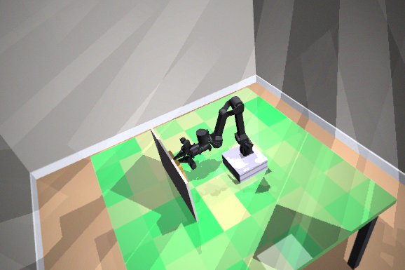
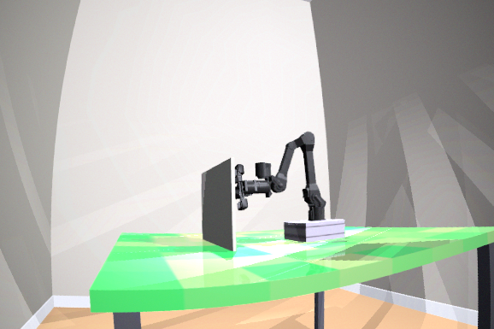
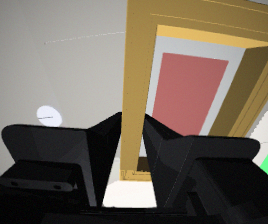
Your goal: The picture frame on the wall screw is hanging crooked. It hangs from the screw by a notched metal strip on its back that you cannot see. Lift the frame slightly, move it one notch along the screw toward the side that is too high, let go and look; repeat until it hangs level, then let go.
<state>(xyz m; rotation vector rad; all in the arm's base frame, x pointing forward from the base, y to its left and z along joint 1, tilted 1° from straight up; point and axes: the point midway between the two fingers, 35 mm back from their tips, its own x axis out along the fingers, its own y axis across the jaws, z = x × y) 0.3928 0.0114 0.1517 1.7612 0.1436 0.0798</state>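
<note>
My gripper tip is now 10 mm to the right of the picture frame and 50 mm above it. From my gripper tip the other things lie so: wall panel: 20 mm ahead, 10 mm to the left, 70 mm below.
</note>
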